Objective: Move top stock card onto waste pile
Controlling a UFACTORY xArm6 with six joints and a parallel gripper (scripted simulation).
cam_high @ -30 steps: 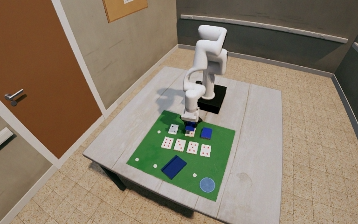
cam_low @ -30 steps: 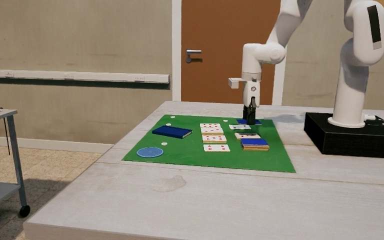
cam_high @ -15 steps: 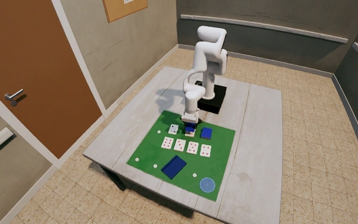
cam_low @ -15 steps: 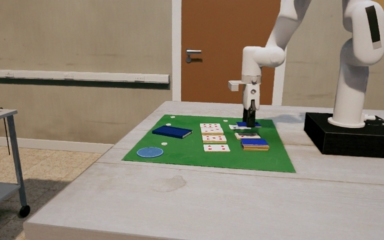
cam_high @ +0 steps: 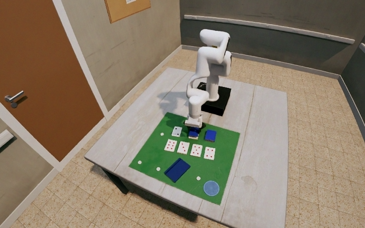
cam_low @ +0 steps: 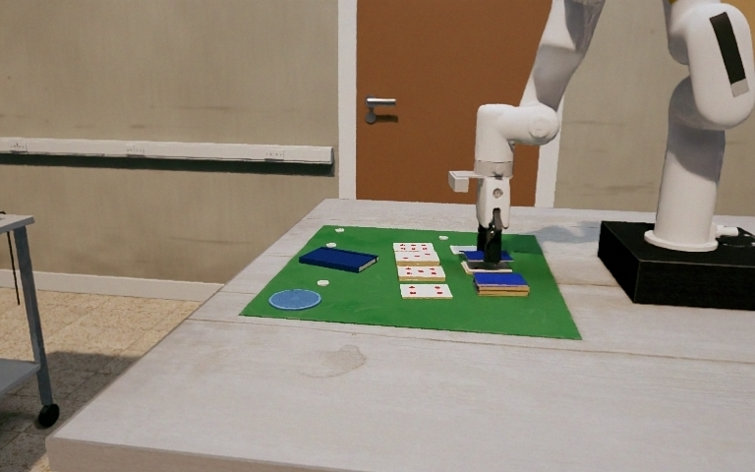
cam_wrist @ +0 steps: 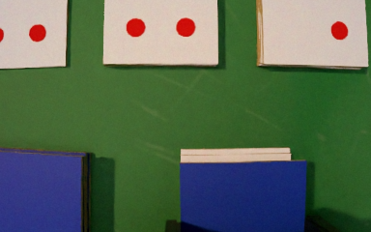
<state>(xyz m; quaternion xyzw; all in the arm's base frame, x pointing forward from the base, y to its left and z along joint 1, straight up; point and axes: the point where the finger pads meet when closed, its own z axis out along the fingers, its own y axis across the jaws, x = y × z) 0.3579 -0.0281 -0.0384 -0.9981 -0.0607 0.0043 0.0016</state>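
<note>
Right now the card is 20 mm ahead of my hand, 130 mm to the right of it and 40 mm below it. The rest, counted from my hand: green mat: 140 mm ahead, 50 mm below; then tile: 20 mm below.
</note>
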